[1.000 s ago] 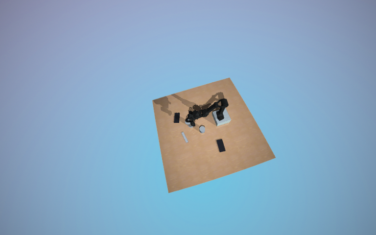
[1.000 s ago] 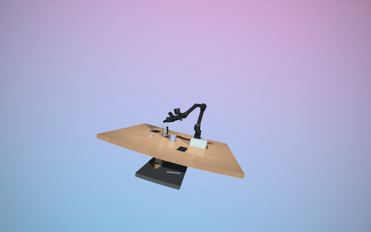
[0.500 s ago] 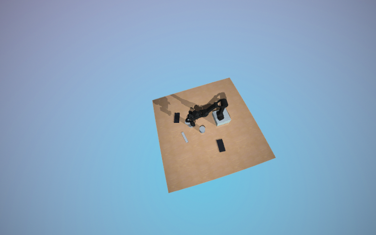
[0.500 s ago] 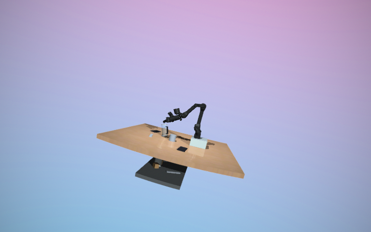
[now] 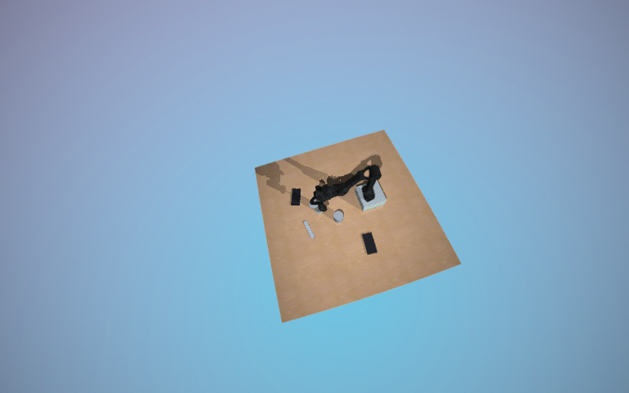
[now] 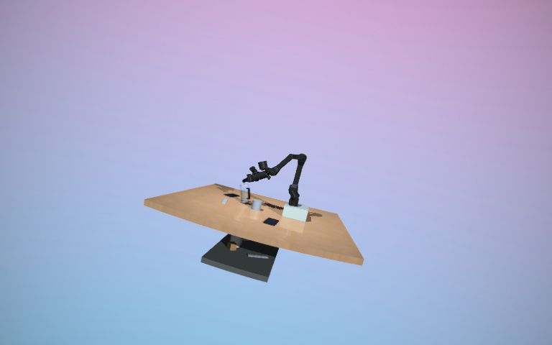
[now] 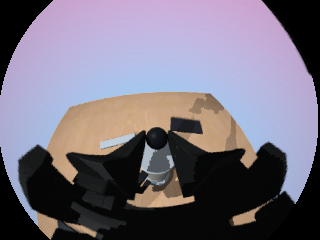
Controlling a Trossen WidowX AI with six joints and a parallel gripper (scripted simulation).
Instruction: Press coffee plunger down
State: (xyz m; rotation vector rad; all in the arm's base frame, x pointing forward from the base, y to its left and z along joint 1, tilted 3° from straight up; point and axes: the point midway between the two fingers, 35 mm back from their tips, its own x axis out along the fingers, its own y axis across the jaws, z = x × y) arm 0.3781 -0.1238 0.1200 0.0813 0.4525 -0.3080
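Now: gripper tip 40 mm past the coffee press, 20 mm to the right of it and 80 mm above it.
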